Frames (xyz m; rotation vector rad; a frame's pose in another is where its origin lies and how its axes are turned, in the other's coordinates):
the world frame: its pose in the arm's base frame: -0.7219 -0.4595 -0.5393 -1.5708 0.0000 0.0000
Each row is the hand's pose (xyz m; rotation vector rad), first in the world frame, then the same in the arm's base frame.
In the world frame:
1: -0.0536 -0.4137 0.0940 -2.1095 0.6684 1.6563
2: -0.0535 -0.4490 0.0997 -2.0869 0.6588 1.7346
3: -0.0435 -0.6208 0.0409 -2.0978 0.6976 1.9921
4: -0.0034 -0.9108 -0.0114 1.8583 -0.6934 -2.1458
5: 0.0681 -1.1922 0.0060 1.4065 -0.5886 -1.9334
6: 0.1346 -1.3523 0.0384 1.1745 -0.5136 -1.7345
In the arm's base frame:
1: -0.7755 -0.3655 -0.1256 1.6786 -1.4795 -0.6287
2: -0.7754 -0.3598 -0.0903 1.6290 -1.5115 -0.6794
3: -0.7654 -0.4186 0.0815 1.3803 -1.5832 -0.7620
4: -0.7253 -0.4709 0.3715 0.8843 -1.6342 -0.8360
5: -0.6538 -0.4535 0.6529 0.3345 -1.5725 -0.8385
6: -0.5873 -0.4211 0.8130 0.0113 -1.4618 -0.7939

